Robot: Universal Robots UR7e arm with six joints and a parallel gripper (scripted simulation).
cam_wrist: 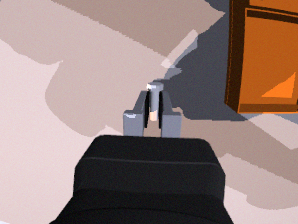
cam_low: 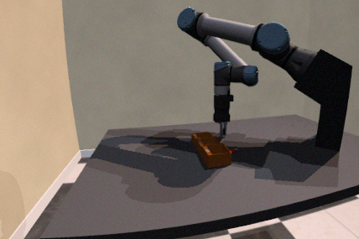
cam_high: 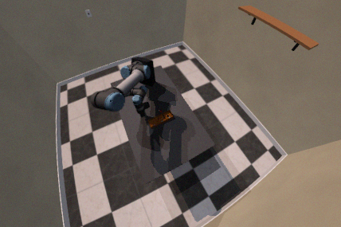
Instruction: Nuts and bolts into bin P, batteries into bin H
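The grey bolt lies 2 cm below my hand and 1 cm to the left of it. Round my hand: red battery: 11 cm ahead, 10 cm to the left, 1 cm below; then orange battery: 12 cm ahead, 11 cm to the left, 1 cm below; then orange three-compartment bin: 13 cm ahead, 11 cm to the left.
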